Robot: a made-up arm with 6 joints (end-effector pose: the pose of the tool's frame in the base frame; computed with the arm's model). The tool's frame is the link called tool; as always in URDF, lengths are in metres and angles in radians. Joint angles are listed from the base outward.
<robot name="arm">
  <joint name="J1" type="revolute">
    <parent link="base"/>
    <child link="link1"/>
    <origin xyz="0 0 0.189" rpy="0 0 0"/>
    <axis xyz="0 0 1"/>
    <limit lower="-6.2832" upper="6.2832"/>
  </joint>
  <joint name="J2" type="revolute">
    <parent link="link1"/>
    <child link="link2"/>
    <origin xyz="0 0.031 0" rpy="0 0 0"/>
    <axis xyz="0 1 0"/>
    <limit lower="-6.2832" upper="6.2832"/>
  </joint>
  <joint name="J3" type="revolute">
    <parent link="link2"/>
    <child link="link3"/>
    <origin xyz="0 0 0.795" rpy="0 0 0"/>
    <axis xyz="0 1 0"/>
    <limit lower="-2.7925" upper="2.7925"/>
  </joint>
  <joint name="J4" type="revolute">
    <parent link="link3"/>
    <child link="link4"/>
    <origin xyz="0 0 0.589" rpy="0 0 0"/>
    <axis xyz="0 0 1"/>
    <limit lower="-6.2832" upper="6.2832"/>
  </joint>
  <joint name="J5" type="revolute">
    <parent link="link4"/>
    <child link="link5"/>
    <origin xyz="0 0 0" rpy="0 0 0"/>
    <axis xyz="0 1 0"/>
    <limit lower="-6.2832" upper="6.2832"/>
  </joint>
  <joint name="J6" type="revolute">
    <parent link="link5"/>
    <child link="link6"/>
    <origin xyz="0 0 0.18" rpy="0 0 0"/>
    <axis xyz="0 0 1"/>
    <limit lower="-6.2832" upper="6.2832"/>
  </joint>
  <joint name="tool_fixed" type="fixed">
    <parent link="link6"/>
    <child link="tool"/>
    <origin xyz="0 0 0" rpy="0 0 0"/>
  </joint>
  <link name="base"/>
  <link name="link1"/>
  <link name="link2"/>
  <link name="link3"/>
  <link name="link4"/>
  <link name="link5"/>
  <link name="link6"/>
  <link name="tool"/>
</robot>
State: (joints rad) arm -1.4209 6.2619 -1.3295 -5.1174 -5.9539 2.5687
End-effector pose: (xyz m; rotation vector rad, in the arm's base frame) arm -0.0289 0.7571 1.1719 -0.5115 1.3622 1.7708
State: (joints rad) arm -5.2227 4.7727 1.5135 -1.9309 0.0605 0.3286
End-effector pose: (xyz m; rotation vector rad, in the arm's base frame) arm -0.4065 -0.6836 1.0056 0.0316 0.0513 -0.5417
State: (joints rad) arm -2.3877 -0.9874 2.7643 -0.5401 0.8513 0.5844
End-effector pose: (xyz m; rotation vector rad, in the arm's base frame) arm -0.0304 0.0245 0.3685 -2.8230 -0.6071 1.0447
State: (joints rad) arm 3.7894 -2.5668 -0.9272 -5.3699 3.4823 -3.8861
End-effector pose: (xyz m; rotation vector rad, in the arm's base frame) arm 0.1917 0.1659 -0.8591 -0.2468 -0.1920 -0.9549
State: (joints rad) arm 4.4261 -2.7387 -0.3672 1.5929 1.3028 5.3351
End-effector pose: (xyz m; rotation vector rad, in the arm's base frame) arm 0.2896 0.2594 -1.1787 1.9696 0.6228 1.2947
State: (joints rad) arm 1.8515 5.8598 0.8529 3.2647 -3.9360 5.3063
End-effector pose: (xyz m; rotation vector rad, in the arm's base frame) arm 0.0546 -0.2442 1.3877 0.1840 2.2195 -1.3992
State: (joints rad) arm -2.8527 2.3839 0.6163 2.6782 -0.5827 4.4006
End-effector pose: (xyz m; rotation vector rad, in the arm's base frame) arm -0.5433 -0.1476 -1.1329 -2.6184 0.7041 -0.2659
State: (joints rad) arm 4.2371 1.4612 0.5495 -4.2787 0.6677 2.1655
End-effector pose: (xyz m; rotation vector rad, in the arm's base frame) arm -0.5556 -1.3684 0.0073 0.5476 -2.1431 1.9871
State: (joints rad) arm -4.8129 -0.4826 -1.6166 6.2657 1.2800 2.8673
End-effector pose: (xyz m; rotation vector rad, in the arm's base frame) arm -0.1291 -1.0012 0.7191 0.5988 0.7454 -1.8183
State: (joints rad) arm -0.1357 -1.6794 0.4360 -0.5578 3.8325 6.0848
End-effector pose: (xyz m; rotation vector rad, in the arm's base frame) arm -1.2241 0.2597 0.1555 0.3383 2.4716 0.4784
